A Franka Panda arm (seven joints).
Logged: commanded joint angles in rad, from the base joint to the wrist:
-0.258, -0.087, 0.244, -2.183, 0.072, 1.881, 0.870
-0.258, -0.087, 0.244, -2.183, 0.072, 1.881, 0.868
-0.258, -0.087, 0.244, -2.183, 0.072, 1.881, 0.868
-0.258, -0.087, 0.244, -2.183, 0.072, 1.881, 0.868
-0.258, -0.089, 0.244, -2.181, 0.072, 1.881, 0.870
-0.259, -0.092, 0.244, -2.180, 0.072, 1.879, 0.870
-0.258, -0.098, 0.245, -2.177, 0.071, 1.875, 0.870
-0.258, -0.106, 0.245, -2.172, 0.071, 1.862, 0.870
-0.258, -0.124, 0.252, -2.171, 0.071, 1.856, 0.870
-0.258, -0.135, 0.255, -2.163, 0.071, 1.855, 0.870
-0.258, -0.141, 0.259, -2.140, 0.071, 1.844, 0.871
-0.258, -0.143, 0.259, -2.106, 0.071, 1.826, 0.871
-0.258, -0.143, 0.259, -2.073, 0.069, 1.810, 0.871
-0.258, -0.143, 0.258, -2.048, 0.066, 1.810, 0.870
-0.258, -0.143, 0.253, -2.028, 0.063, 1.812, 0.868
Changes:
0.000, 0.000, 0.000, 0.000, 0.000, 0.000, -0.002
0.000, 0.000, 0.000, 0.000, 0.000, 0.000, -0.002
0.000, 0.000, 0.000, 0.000, 0.000, 0.000, -0.002
0.000, -0.002, 0.000, 0.002, 0.000, 0.000, 0.000
-0.001, -0.005, 0.000, 0.003, 0.000, -0.002, 0.000
0.000, -0.011, 0.001, 0.006, -0.001, -0.006, 0.000
0.000, -0.019, 0.001, 0.011, -0.001, -0.019, 0.000
0.000, -0.037, 0.008, 0.012, -0.001, -0.025, 0.000
0.000, -0.048, 0.011, 0.020, -0.001, -0.026, 0.000
0.000, -0.054, 0.015, 0.043, -0.001, -0.037, 0.001
0.000, -0.056, 0.015, 0.077, -0.001, -0.055, 0.001
0.000, -0.056, 0.015, 0.110, -0.003, -0.071, 0.001
0.000, -0.056, 0.014, 0.135, -0.006, -0.071, 0.000
0.000, -0.056, 0.009, 0.155, -0.009, -0.069, -0.002

